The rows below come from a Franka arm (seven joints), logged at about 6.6 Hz.
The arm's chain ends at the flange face. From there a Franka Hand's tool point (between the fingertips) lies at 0.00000 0.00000 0.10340 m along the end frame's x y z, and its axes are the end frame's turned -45 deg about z.
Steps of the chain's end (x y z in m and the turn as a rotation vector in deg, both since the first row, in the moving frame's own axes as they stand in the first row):
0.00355, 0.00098, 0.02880, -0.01, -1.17, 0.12
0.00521, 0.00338, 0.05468, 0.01, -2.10, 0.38
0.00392, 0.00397, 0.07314, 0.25, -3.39, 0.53
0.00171, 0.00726, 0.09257, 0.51, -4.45, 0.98
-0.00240, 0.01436, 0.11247, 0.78, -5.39, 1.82
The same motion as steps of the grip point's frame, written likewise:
0.00031, 0.00172, 0.02878, 0.82, -0.83, 0.12
-0.00136, 0.00337, 0.05461, 1.49, -1.48, 0.38
-0.00402, 0.00092, 0.07296, 2.57, -2.22, 0.53
-0.00889, -0.00002, 0.09225, 3.51, -2.79, 0.98
-0.01760, 0.00050, 0.11200, 4.36, -3.26, 1.82

